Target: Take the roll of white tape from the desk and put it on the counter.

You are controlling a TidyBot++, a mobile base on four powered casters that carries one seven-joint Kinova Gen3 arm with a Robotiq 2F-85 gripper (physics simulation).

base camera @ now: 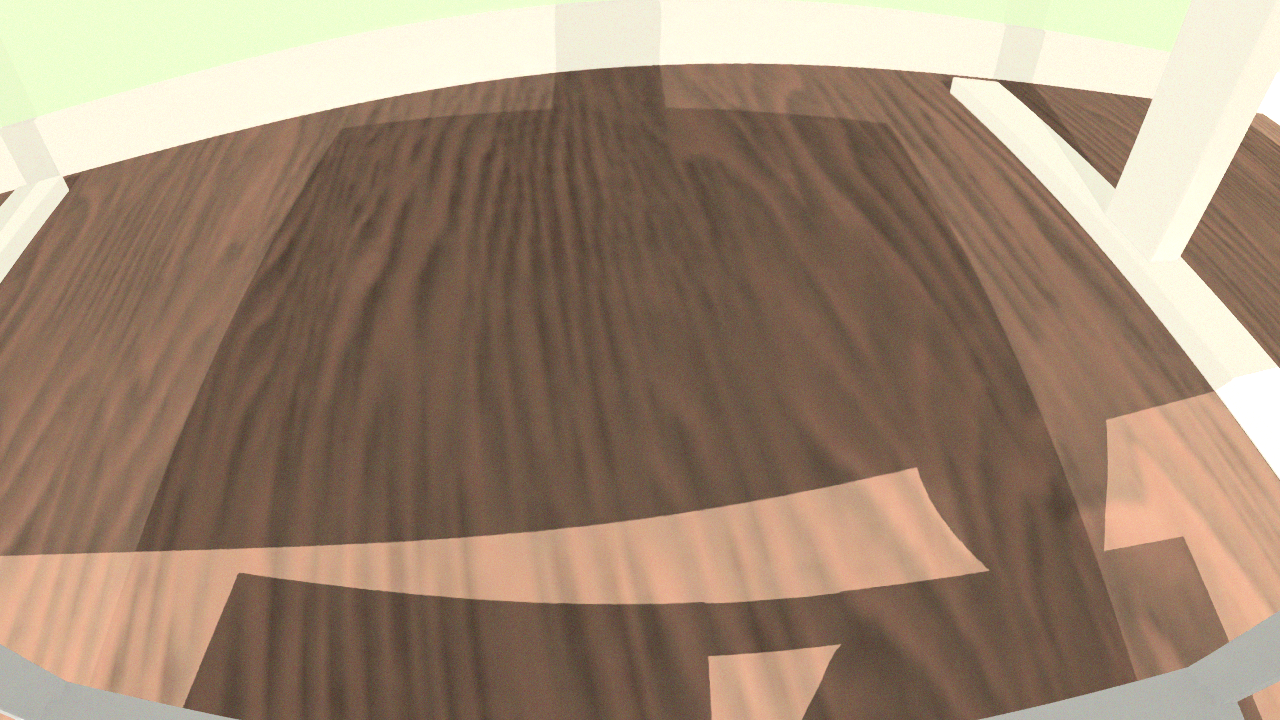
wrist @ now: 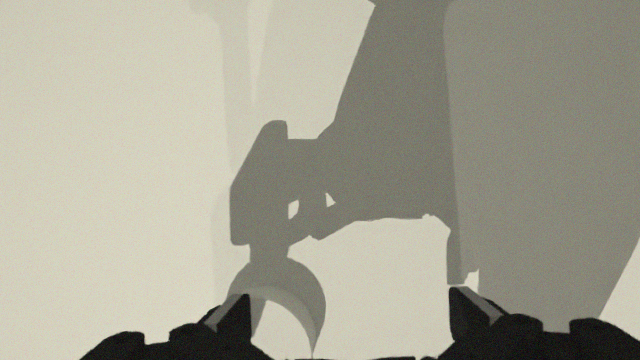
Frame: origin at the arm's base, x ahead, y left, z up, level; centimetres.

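Seen in the pictures: gripper, fingertip midpoint: [wrist: 349, 313].
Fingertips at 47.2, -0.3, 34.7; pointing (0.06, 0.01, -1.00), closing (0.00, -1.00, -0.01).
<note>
A point is followed by its place in that frame, as x, y, z.
My gripper [wrist: 349, 313] {47.2, -0.3, 34.7} is open in the wrist view, its two black fingers wide apart over the pale desk top [wrist: 110, 150] {55.4, 12.2, 32.4}. The white tape roll [wrist: 286, 327] {46.7, 2.5, 34.8} appears as a pale round shape at the lower edge, with a shaded curved side and a dark crescent of shadow around it. Part of the roll shows just inside the left finger; the rest is hidden behind that finger and below the frame. The height of the fingers above the roll is hard to tell. The counter cannot be made out in either view.
The gripper's grey shadow falls across the desk top in the wrist view. In the base camera view there is brown wood floor [base camera: 581, 358] {43.4, 2.7, -39.7}, with a white upright post [base camera: 1172, 134] {57.4, -49.6, -25.0} and a low white rail [base camera: 1065, 197] {65.8, -46.8, -38.5} at the right and a pale band along the back.
</note>
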